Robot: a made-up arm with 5 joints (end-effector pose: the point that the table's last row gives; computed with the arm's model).
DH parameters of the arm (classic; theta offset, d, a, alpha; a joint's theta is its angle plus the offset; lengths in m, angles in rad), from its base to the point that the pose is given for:
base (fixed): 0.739 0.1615 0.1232 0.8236
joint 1: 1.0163 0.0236 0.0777 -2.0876
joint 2: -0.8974 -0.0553 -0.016 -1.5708
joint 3: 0 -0.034 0.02 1.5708
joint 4: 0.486 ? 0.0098 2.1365
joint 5: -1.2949 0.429 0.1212 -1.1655
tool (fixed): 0.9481 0.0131 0 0
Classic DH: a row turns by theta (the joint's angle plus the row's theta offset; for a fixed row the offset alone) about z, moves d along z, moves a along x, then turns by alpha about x.
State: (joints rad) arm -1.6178 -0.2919 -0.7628 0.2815 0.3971
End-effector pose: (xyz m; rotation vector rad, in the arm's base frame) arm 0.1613 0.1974 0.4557 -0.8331 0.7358 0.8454
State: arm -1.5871 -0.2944 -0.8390 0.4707 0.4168
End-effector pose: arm 0.1824 0.2476 0.4253 -0.9553 0.8711 0.8563
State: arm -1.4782 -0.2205 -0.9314 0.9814 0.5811
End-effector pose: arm 0.2512 0.3533 0.3051 -1.1874 1.2544 0.9709
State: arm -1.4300 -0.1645 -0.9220 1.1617 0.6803
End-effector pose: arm 0.2742 0.3781 0.2499 -1.2186 1.4038 1.0697
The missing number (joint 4, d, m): 0.3114
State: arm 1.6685 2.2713 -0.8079 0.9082 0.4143
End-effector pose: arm -0.1368 0.1322 -0.0280 -2.8625 -0.1582 -0.1853
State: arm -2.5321 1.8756 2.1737 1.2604 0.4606
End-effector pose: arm -0.0130 -0.1659 0.4241 -1.2833 -0.6735 2.2247
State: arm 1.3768 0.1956 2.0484 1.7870 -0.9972
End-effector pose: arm 0.1287 0.3796 0.3879 2.4730 -1.5811 -0.9697
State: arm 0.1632 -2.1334 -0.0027 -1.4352 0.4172
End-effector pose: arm 0.1153 0.4701 0.1146 -1.9420 1.8431 1.0040
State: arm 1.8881 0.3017 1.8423 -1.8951 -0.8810
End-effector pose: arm 0.0503 -0.0977 -0.0113 1.9333 1.1177 1.7607
